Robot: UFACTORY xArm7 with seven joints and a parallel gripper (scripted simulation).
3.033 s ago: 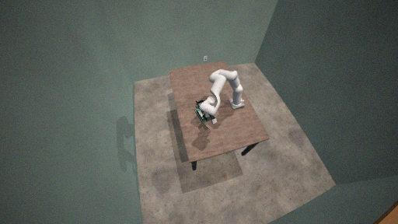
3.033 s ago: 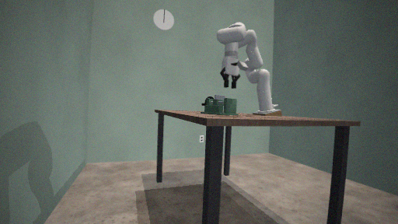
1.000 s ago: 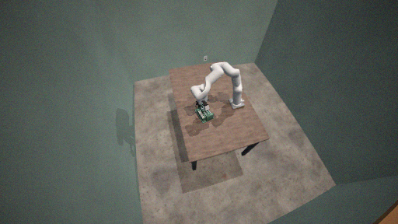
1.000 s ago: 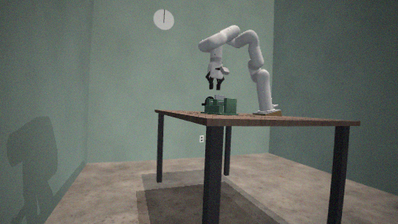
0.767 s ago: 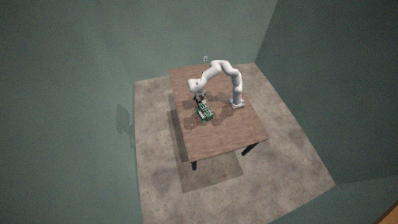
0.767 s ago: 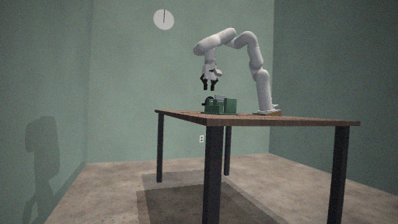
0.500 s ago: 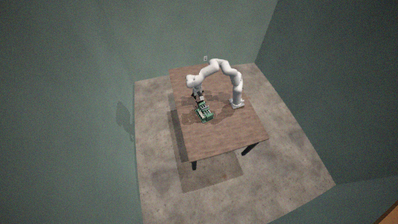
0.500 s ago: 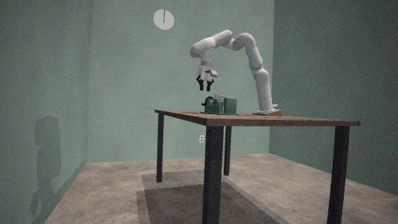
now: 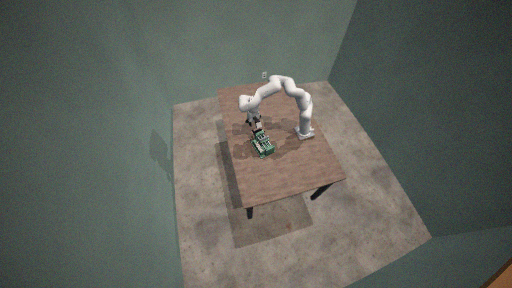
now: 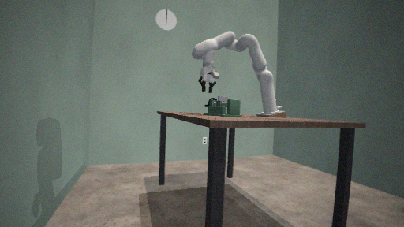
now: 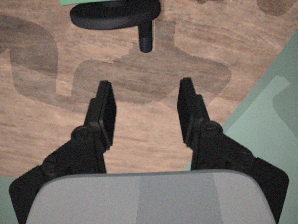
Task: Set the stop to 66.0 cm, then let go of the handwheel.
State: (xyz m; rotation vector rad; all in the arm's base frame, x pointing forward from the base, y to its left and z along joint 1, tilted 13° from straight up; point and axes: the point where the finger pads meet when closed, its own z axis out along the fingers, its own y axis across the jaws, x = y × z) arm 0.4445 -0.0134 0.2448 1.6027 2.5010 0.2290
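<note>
The black handwheel is 20 mm behind my hand, 20 mm to the left of it and 110 mm below it. Also, from my hand: green stop fixture 70 mm behind, 120 mm to the left, 80 mm below.
</note>
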